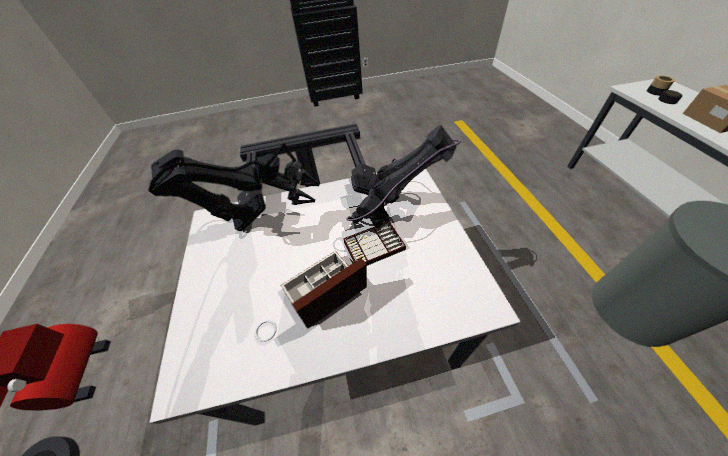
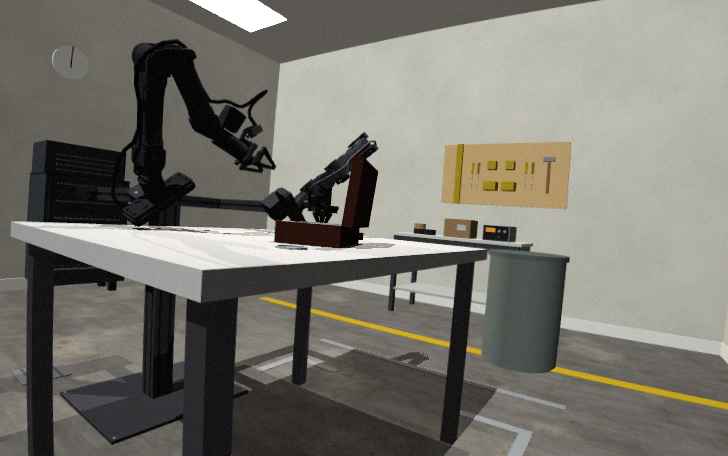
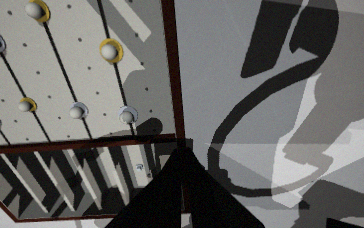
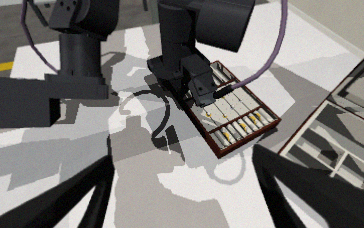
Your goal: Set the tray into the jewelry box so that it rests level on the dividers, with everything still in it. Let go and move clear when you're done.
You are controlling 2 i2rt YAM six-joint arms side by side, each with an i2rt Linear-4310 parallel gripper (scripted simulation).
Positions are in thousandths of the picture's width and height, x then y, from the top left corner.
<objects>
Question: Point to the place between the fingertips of the right gripper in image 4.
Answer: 501, 686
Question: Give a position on a tray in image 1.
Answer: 532, 523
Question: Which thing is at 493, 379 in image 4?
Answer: The left gripper.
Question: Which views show the right gripper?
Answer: Image 1, image 2 and image 4 only.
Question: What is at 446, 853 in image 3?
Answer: The left gripper.
</objects>
